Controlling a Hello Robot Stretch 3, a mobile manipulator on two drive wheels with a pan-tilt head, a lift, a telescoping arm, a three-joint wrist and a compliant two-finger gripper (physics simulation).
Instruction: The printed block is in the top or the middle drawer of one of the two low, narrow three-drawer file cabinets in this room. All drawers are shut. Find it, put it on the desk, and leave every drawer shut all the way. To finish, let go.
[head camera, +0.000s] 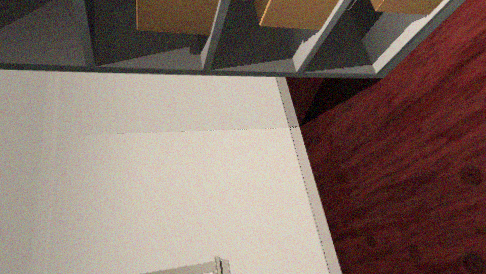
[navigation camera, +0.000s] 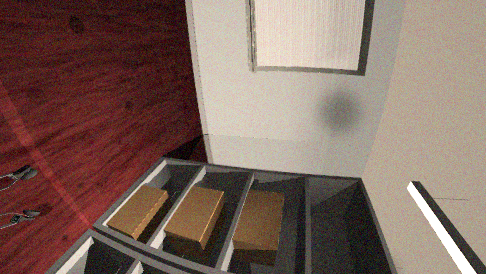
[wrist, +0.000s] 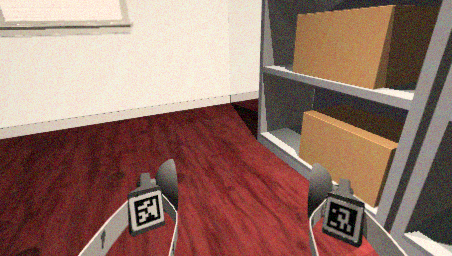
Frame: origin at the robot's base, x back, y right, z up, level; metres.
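Seen in the pictures: gripper, fingertip midpoint: (navigation camera: 36, 191).
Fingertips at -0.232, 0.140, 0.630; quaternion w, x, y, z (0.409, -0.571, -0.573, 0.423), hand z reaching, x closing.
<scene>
A point is followed by its place in that frame, as x, y, z.
My gripper (wrist: 241, 180) @(-0.232, 0.140, 0.630) (navigation camera: 31, 196) @(-0.232, 0.140, 0.630) is open, with a wide gap between its two dark fingertips and floor showing between them. In the wrist view it hangs above the dark red floor, left of a grey shelf unit. In the navigation camera view its fingertips show at the left edge. The printed block, the file cabinets and the desk do not show in these views.
A grey shelf unit (head camera: 211, 39) @(-1.353, 0.346, 0.987) (navigation camera: 306, 225) @(-1.103, 0.480, 1.422) (wrist: 336, 86) holds brown boxes (head camera: 175, 15) @(-1.284, 0.404, 1.132) (navigation camera: 257, 220) @(-1.115, 0.494, 1.111) (wrist: 345, 47). It stands near a pale wall (head camera: 175, 175) @(-2.350, -0.311, 1.020) (navigation camera: 285, 110) @(-2.309, -0.389, 1.200) (wrist: 150, 70) with a window (navigation camera: 307, 35) @(-1.878, -1.177, 1.425) (wrist: 62, 9). Dark red wooden floor (head camera: 410, 175) @(-1.381, -0.262, 0.001) (navigation camera: 100, 100) @(-0.813, -0.222, 0.001) (wrist: 200, 145) lies beside it.
</scene>
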